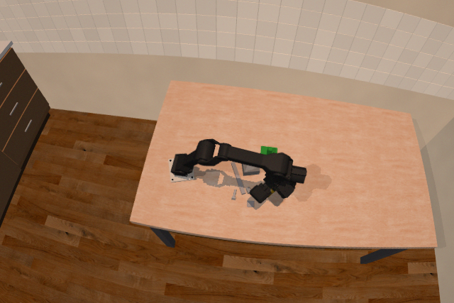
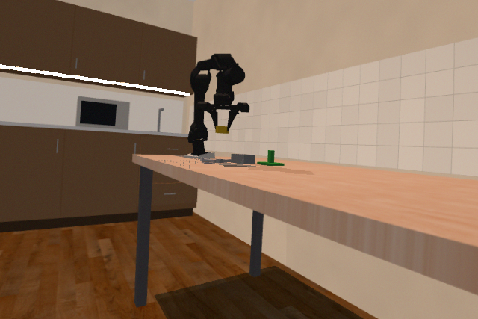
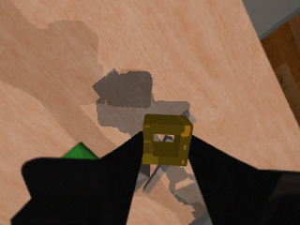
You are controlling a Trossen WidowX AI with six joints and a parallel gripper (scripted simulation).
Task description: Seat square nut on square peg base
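Now: the grey block 70 mm behind my hand, 160 mm to the left of it and 140 mm below it. Also, from my hand: grey bar: 120 mm behind, 100 mm to the left, 150 mm below.
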